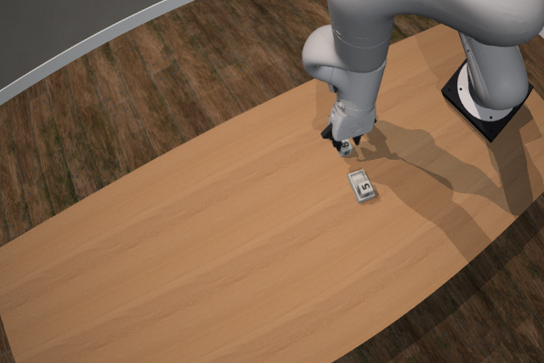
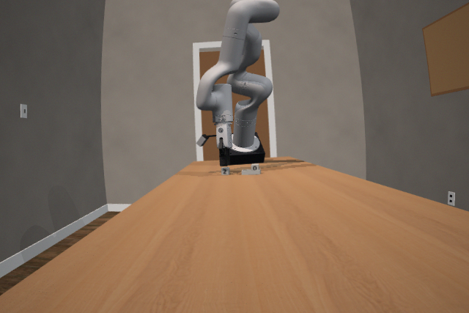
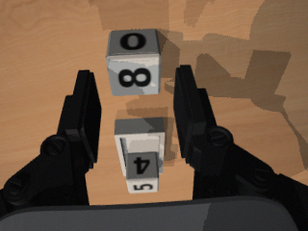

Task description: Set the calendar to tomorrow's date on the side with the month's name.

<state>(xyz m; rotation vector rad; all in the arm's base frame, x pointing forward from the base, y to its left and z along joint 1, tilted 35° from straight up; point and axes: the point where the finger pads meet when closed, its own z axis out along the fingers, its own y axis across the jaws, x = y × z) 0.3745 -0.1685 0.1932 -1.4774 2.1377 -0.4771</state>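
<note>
My gripper is now 40 mm above the white digit cube. The rest, counted from my hand: calendar tray 100 mm to the left, 50 mm below, 40 mm ahead.
</note>
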